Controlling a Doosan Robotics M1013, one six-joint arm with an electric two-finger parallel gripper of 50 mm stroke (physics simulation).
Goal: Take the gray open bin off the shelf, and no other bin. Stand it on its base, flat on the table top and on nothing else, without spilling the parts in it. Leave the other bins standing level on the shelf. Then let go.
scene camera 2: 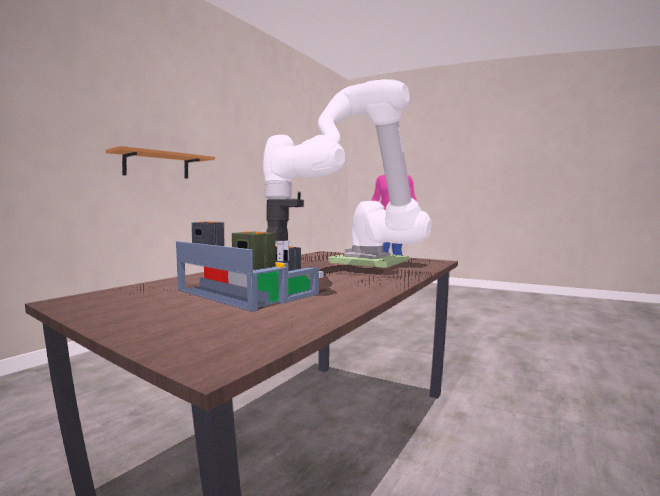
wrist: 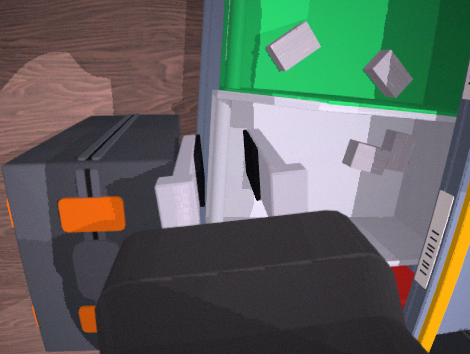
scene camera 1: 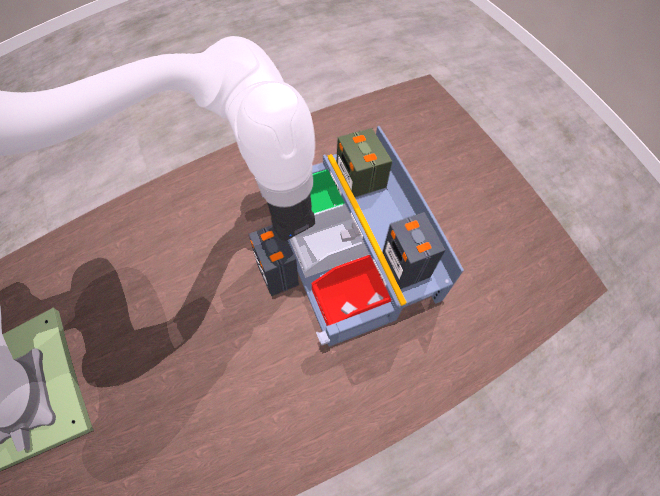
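The gray open bin stands in the shelf, between the green bin and the red bin. Small gray parts lie in its far half. My gripper is partly open and empty. In the wrist view the bin's front rim runs between the fingers, nearer the outer one; finger height against the rim is unclear. In scene camera 1 the fingertips are hidden.
A dark case stands on the table close before the gray bin, beside the outer finger. An olive case and another dark case stand on the rear upper level, behind a yellow rail.
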